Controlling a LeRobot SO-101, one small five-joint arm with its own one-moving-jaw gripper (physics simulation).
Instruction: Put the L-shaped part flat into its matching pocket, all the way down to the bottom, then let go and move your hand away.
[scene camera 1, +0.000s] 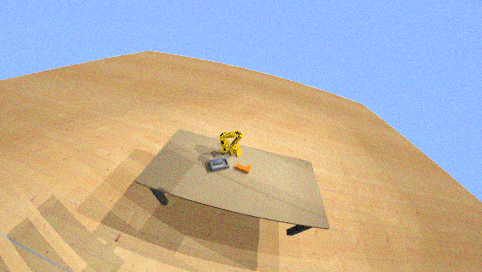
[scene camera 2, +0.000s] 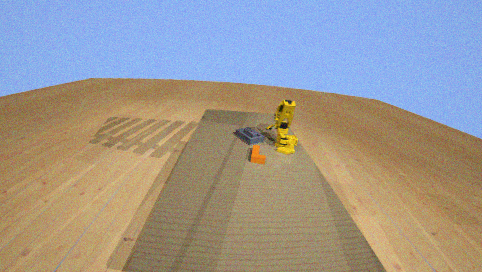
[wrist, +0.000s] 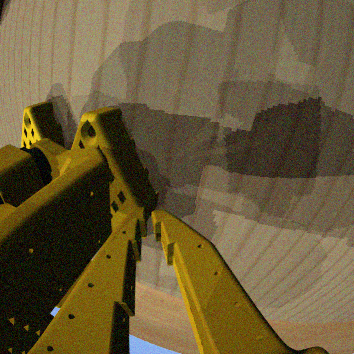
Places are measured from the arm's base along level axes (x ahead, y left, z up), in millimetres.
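Pixels of known places: hand, tool point: (scene camera 1: 228, 149) (wrist: 145, 218); arm's base, link origin: (scene camera 1: 234, 154) (scene camera 2: 280, 148) (wrist: 77, 144).
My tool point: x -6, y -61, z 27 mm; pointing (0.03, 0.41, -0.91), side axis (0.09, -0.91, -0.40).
Observation:
For each thing: its middle in the pictures, then the offset to it from my tool point. Level surfaces: height alone.
- orange L-shaped part, body centre: (scene camera 2: 258, 154) (scene camera 1: 243, 167) 133 mm ahead, 154 mm left, 12 mm down
- grey block, body centre: (scene camera 2: 249, 135) (scene camera 1: 219, 164) 162 mm ahead, 36 mm right, 8 mm down
- table, surface height: 27 mm down
The orange L-shaped part (scene camera 1: 243, 168) (scene camera 2: 257, 158) lies flat on the table, apart from the grey pocket block. The grey block (scene camera 1: 212, 168) (scene camera 2: 243, 136) with the recessed pocket sits beside it, to the left in scene camera 1 and farther back in scene camera 2. My gripper (wrist: 150, 215) is shut and empty, its two jaw tips together in the wrist view. It hangs near the arm's own base, behind the block in scene camera 1. The part and the block do not show in the wrist view.
The yellow arm (scene camera 1: 231, 135) (scene camera 2: 285, 117) stands at the table's rear edge in scene camera 1, folded up over its base. The table (scene camera 1: 280, 190) (scene camera 2: 240, 220) carries arm shadows. In the wrist view, the arm's own yellow body (wrist: 55, 220) fills the left side.

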